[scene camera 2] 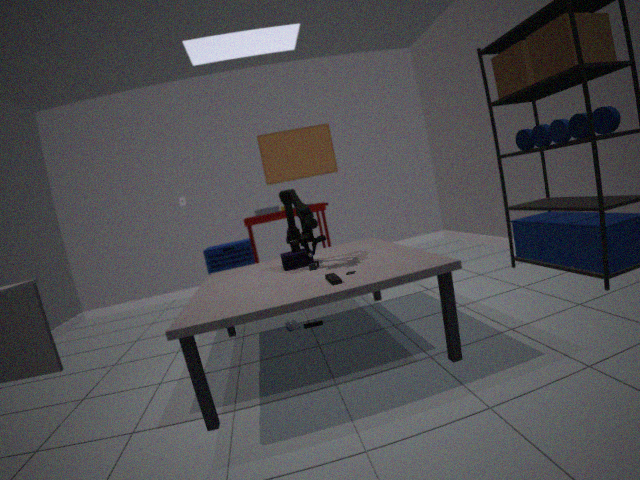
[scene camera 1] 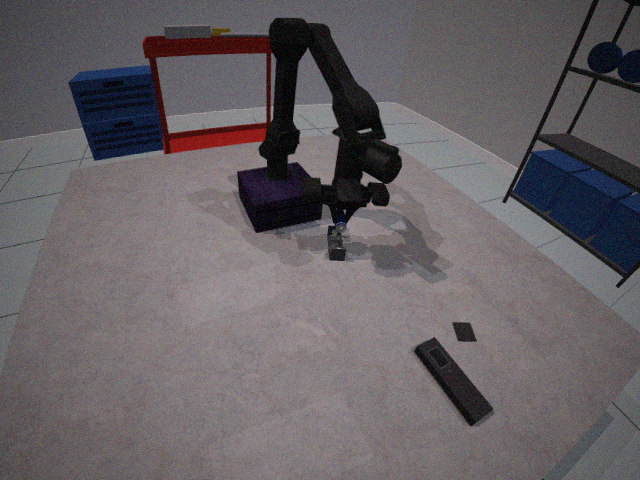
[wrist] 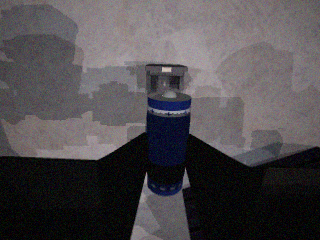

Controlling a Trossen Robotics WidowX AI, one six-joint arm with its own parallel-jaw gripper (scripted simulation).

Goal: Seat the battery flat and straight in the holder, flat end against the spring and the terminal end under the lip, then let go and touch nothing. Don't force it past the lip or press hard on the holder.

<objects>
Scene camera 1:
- gripper: 339,222
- dark remote control: 472,405
</objects>
